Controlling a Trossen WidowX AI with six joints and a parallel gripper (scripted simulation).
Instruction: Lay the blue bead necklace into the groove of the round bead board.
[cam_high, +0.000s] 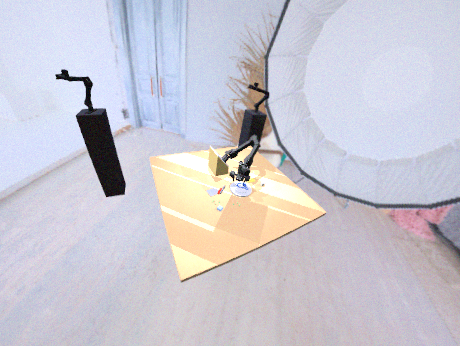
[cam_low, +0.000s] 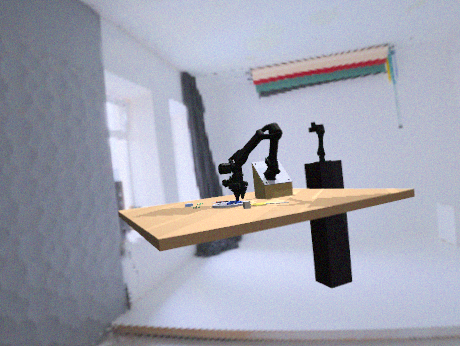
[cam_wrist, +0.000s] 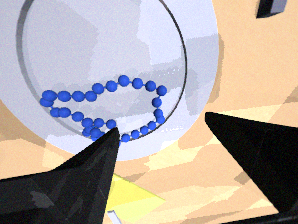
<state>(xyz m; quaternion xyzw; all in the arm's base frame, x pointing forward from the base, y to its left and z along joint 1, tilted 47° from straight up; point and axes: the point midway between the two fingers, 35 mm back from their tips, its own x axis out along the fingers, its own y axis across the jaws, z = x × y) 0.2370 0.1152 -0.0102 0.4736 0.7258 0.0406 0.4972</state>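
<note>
My gripper tip is 60 mm short of the round bead board and 10 mm above it. The rest, counted from my gripper tip: yellow flat piece (60 mm behind, 160 mm to the left, 20 mm below); then red-and-grey object (40 mm ahead, 180 mm to the right, 20 mm below); then white cylinder (70 mm ahead, 240 mm to the left).
</note>
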